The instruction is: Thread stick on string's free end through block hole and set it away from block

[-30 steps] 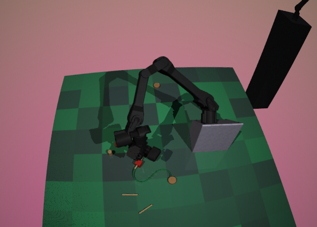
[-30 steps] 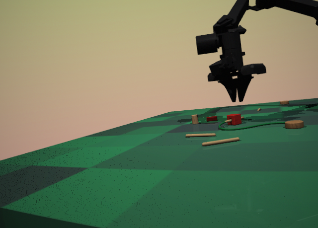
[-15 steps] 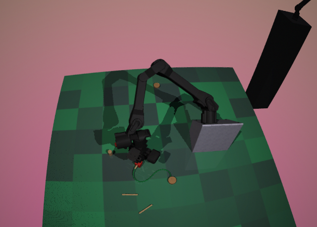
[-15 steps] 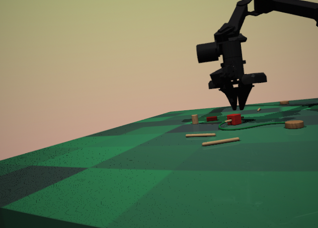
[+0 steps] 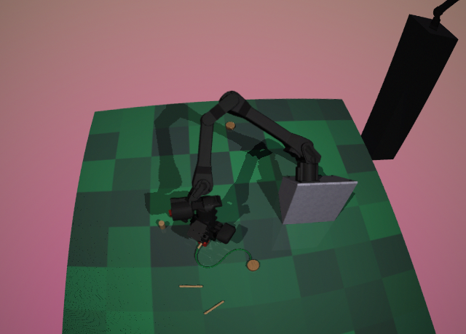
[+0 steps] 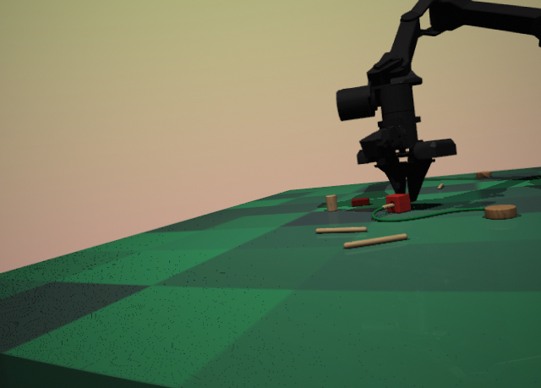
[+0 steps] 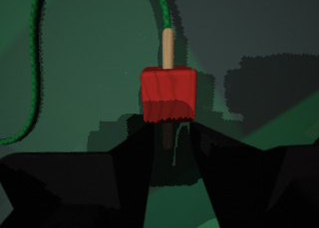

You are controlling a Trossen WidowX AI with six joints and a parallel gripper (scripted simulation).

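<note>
Now: gripper tip 20 mm short of the thin wooden stick and 30 mm to the right of it. Also, from my gripper tip: wooden peg: 160 mm ahead, 40 mm to the right; round wooden button: 150 mm behind, 130 mm to the left, 10 mm below; flat red piece: 110 mm ahead, 100 mm to the right, 10 mm below.
</note>
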